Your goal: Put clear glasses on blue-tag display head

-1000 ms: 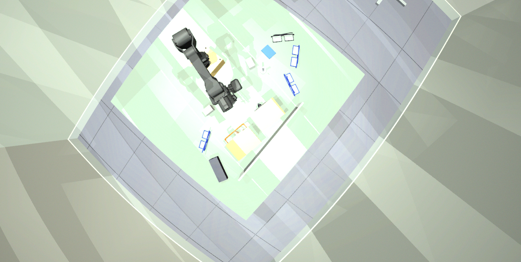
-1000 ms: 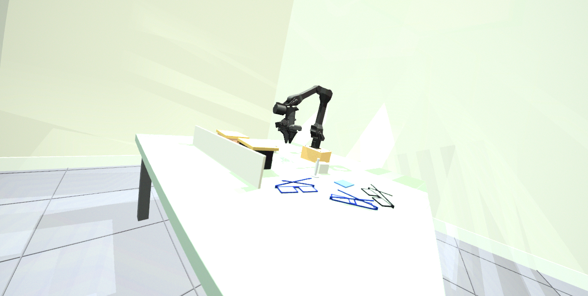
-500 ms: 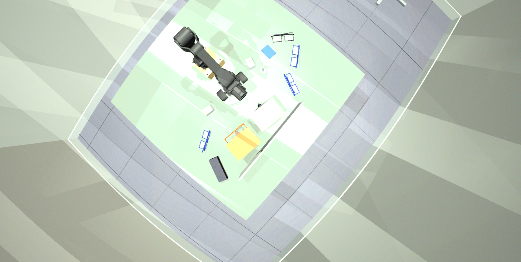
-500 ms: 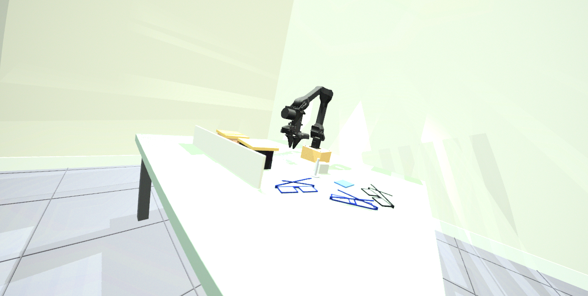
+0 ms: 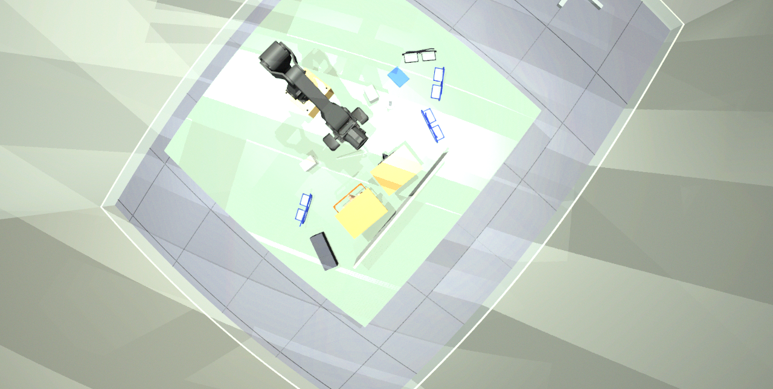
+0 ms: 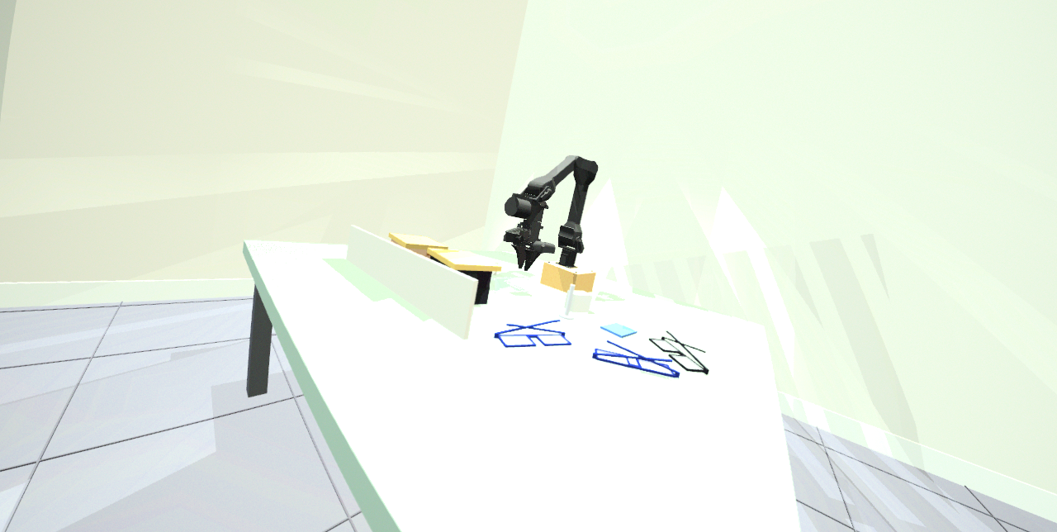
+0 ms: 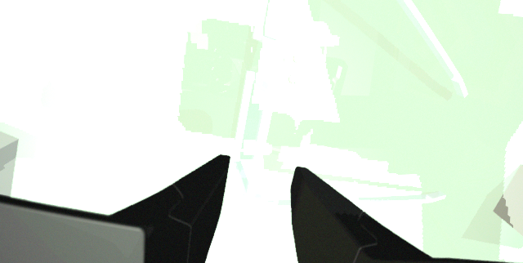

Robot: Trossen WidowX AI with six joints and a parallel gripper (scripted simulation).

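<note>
Right now the blue tag is 330 mm to the left of my gripper tip, 70 mm below it and 10 mm behind it. Round my gripper tip: long panel 360 mm ahead, 110 mm to the right, 20 mm below; then black display head 220 mm ahead, 10 mm to the left, 10 mm below; then small post 210 mm to the left, 50 mm below, 50 mm ahead.
</note>
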